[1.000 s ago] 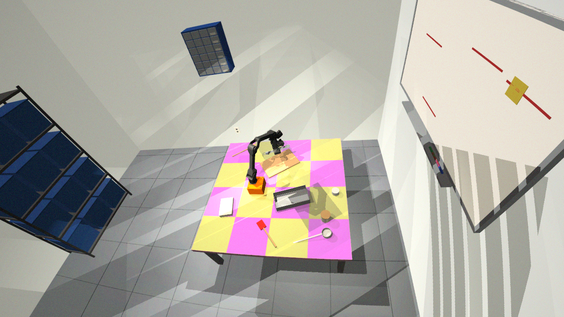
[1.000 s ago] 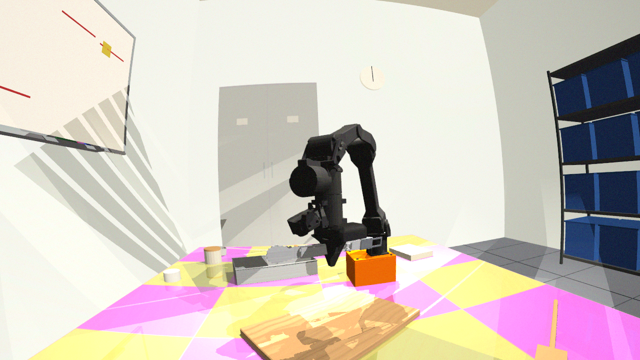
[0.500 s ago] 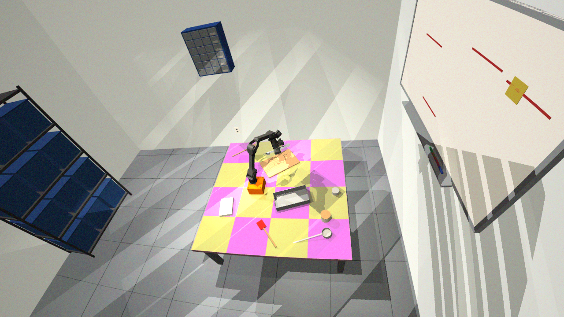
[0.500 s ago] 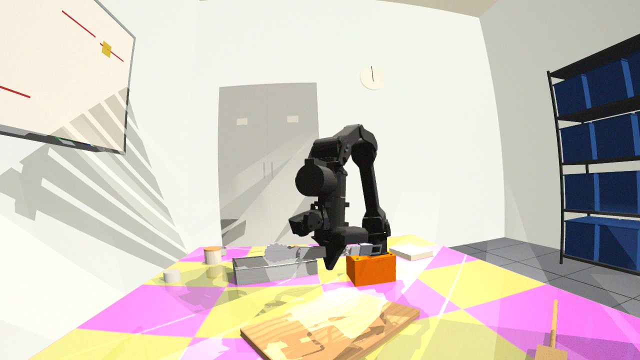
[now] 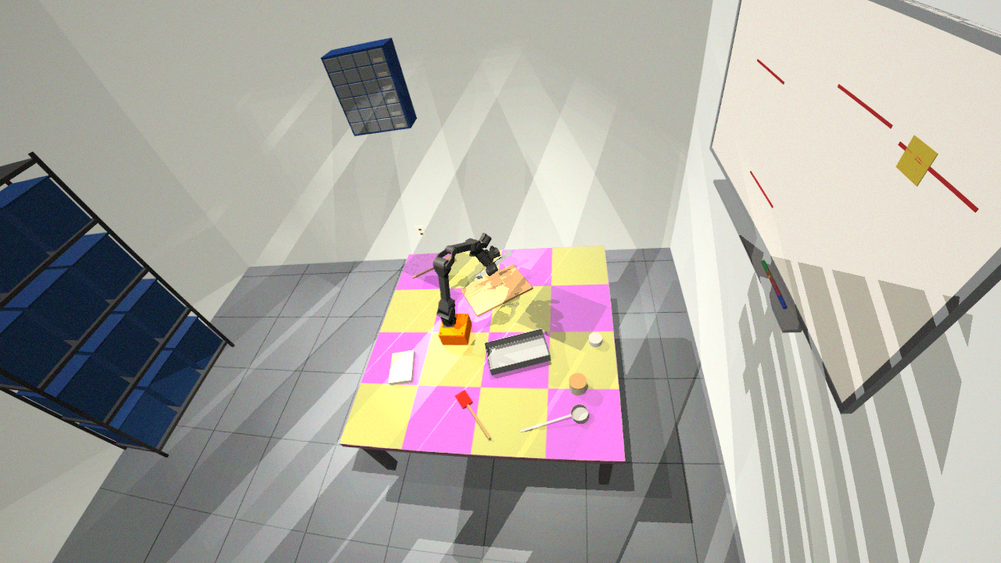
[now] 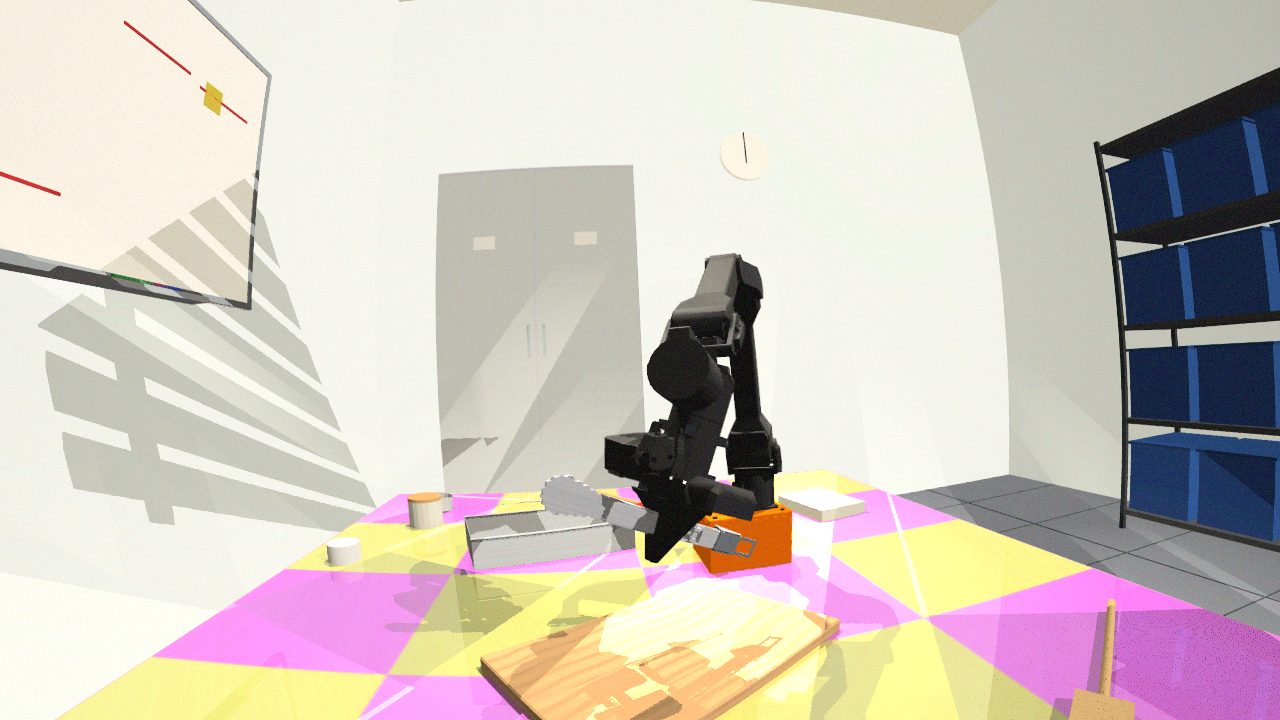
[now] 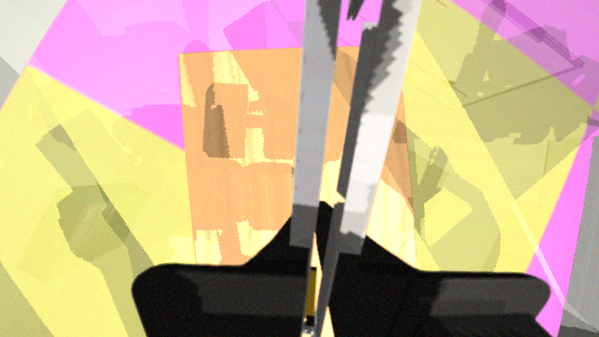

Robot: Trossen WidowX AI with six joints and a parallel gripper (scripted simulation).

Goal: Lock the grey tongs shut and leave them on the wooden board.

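Now: gripper tip 2 cm past the wooden board, 3 cm to the left of it and 13 cm above it. Also, from my gripper tip: white block (47 cm behind, 55 cm to the right, 12 cm below); then grey roasting tin (13 cm ahead, 47 cm to the right, 11 cm below); then small white cylinder (52 cm ahead, 41 cm to the right, 12 cm below).
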